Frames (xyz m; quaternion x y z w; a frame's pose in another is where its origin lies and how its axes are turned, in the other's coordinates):
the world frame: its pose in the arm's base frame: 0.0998 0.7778 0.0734 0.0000 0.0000 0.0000 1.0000
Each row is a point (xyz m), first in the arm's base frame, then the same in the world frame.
Working: the arm's base frame: its pose in the world frame: -0.0998 -0.7778 -0.0734 0.0000 0.0000 0.0000 1.0000

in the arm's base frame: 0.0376 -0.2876 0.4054
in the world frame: -0.0622 -1.0654 0.3320
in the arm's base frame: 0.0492 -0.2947 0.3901
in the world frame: -0.0506 -1.0725 0.3167
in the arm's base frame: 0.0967 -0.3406 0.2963
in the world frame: -0.0031 -1.1184 0.2229
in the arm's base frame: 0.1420 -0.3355 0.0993
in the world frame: 0.0422 -1.1133 0.0259
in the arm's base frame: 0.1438 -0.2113 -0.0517
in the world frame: 0.0440 -0.9891 -0.1251
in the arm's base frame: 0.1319 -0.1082 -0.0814
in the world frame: 0.0321 -0.8860 -0.1548
